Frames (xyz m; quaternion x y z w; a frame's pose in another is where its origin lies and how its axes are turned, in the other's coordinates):
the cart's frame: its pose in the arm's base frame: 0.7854 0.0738 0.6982 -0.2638 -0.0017 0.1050 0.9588
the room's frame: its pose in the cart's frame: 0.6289 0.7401 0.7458 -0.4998 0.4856 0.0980 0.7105
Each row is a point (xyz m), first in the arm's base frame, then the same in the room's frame.
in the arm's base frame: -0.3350 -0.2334 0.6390
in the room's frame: 0.0475 1.3016 -1.6801
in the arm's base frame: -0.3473 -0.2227 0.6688
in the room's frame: 0.0179 1.2875 -1.6889
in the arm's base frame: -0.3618 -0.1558 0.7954
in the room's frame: -0.0973 1.2012 -1.6931
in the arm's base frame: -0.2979 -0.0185 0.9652
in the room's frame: -0.2284 1.0280 -1.6256
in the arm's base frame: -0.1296 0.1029 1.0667
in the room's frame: -0.2500 0.8358 -1.4993
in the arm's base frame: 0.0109 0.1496 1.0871
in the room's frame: -0.2019 0.7248 -1.4115
